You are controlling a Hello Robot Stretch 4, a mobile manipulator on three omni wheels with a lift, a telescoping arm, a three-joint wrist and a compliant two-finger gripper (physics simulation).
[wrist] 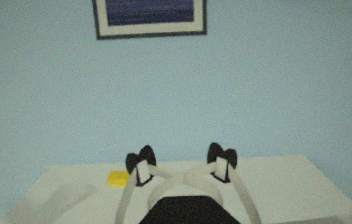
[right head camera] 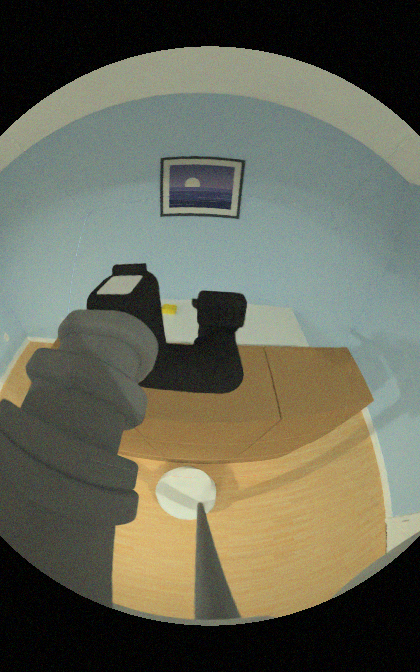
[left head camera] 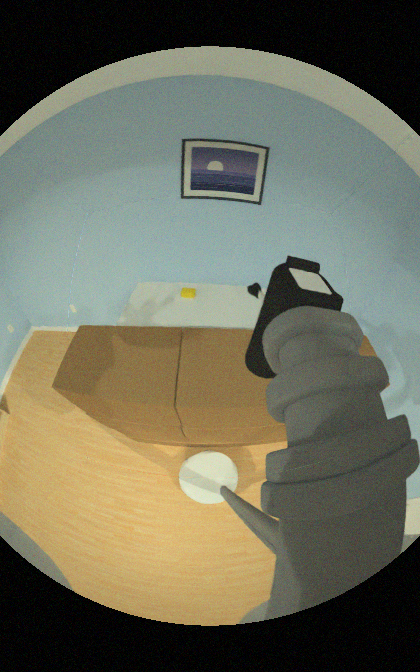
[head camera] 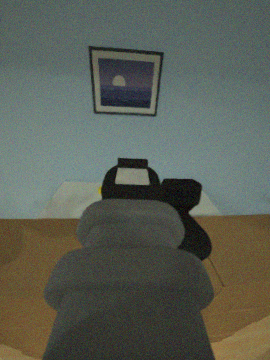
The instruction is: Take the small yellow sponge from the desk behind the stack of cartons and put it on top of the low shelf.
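Frame: origin at the robot's base, x back, y down, z right, level; centimetres.
Where they show: gripper, fingertip midpoint: (wrist: 181,156).
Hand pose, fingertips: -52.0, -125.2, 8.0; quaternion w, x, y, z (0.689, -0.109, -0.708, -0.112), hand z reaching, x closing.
After its pixels a point has its place, as x, y, z.
The small yellow sponge (head camera: 100,190) {-118.4, -72.9, -28.1} (left head camera: 188,293) (right head camera: 169,309) (wrist: 118,178) {-118.0, -73.6, -24.4} lies on the white desk (head camera: 70,199) {-107.9, -69.2, -53.8} (left head camera: 150,307) (right head camera: 277,325) (wrist: 280,175) {-122.4, -69.2, 57.7}, near its back edge. The brown stack of cartons (head camera: 245,250) {-38.7, -105.2, 45.1} (left head camera: 135,370) (right head camera: 320,385) stands in front of the desk. My gripper (wrist: 181,156) {-52.0, -125.2, 8.0} is open and empty in the wrist view, with the sponge to the left of its left fingertip. In the left head view one dark fingertip shows against the desk, right of the sponge; the wrist hides the rest. The low shelf does not show in these views.
A framed picture (head camera: 126,109) {-142.2, -142.9, -5.2} (left head camera: 225,200) (right head camera: 200,216) (wrist: 150,36) {-142.2, -138.9, -6.4} hangs on the blue wall behind the desk. The wrist and arm reach over the cartons. A white round disc (left head camera: 208,462) (right head camera: 187,480) shows above the wooden floor, before the cartons.
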